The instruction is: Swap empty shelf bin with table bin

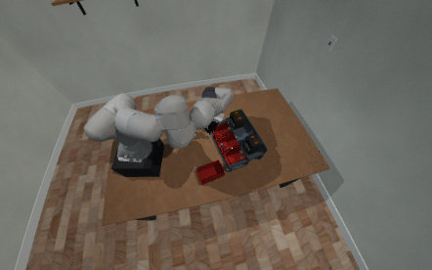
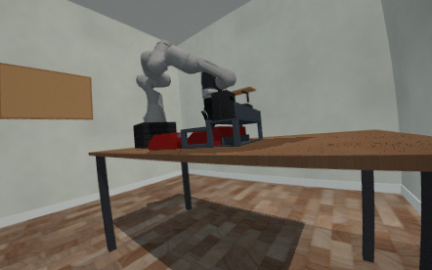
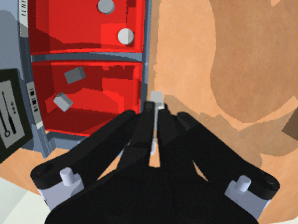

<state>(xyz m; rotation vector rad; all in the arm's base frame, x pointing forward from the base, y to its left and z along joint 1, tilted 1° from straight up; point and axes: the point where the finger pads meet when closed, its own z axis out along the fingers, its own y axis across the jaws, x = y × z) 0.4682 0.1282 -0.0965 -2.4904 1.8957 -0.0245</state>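
My gripper is now 11 cm to the left of the grey shelf lip, 6 cm above it and 5 cm short of it. From my hand the other things lie so: black box: 26 cm ahead, 18 cm to the right, 9 cm above.
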